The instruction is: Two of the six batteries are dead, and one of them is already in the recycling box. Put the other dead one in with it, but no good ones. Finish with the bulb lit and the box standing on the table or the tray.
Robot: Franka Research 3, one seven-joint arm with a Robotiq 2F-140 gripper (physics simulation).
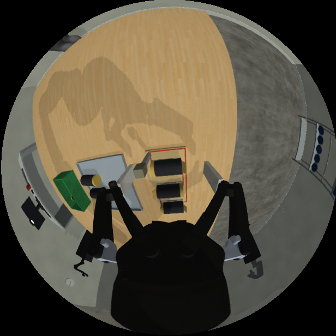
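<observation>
My gripper [168,168] is open and empty, its fingers spread above and to either side of the row of batteries. Three black batteries, the top one [168,167], the middle one [169,190] and the bottom one [173,207], lie in a column edged by a thin red line [167,149]. Two more black batteries [90,180] [96,193] lie on the grey tray [112,164]; the left finger linkage partly covers the lower one. The green recycling box [65,181] stands left of the tray on the table, with a small yellowish battery end inside. I cannot make out a lit bulb.
A small grey-beige block [140,171] stands beside the top battery, near the left fingertip. The wooden table [165,60] ends at a curved right edge, with grey floor [265,115] beyond. A rack [302,139] stands far right. Grey equipment [44,187] stands beyond the table's left edge.
</observation>
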